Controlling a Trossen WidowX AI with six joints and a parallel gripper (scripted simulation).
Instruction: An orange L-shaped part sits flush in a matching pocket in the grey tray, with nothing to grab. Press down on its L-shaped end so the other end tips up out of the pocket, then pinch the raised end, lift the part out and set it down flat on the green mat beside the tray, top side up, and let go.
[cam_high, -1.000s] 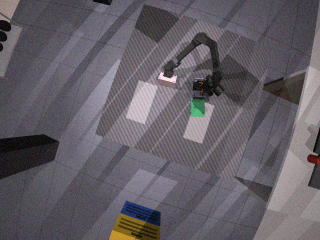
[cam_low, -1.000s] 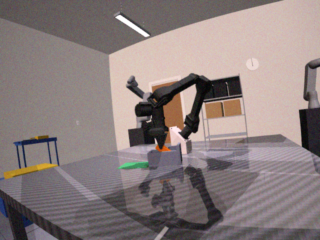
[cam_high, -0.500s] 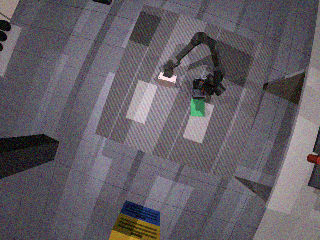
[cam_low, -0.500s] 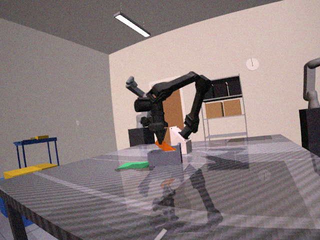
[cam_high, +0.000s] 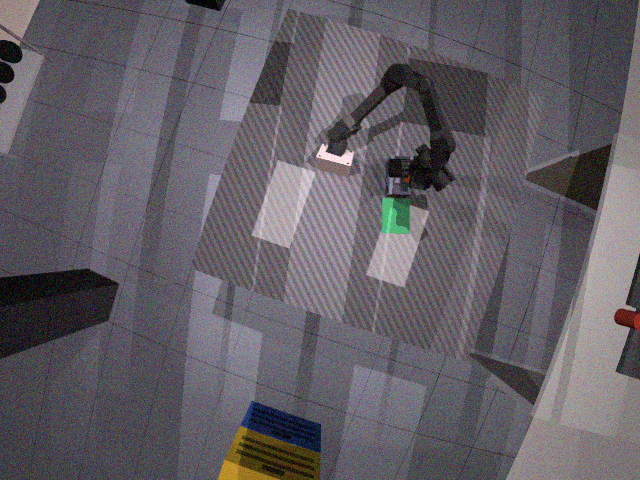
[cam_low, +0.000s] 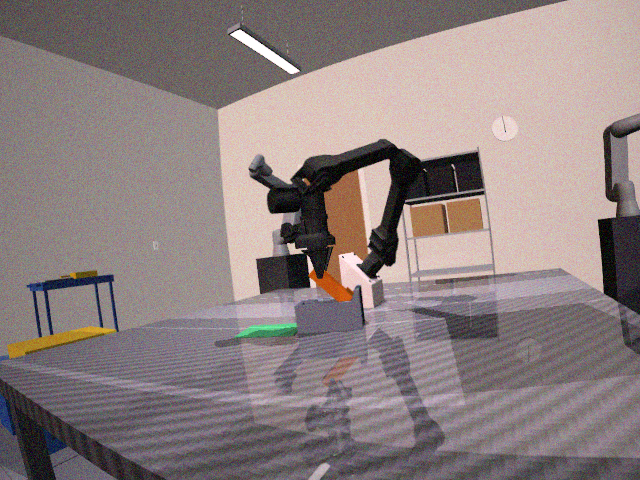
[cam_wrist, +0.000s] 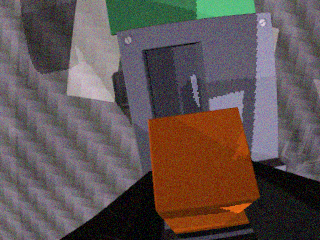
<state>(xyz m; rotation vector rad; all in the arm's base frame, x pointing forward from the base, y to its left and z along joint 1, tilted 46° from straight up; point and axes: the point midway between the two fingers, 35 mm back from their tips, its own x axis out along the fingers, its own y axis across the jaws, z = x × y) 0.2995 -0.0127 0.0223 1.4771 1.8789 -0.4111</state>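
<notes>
The green mat is 14 cm to the right of my gripper tip, 14 cm below it and 4 cm ahead of it. The rest, counted from my gripper tip: orange L-shaped part: 3 cm below, 2 cm to the left, 2 cm behind.
</notes>
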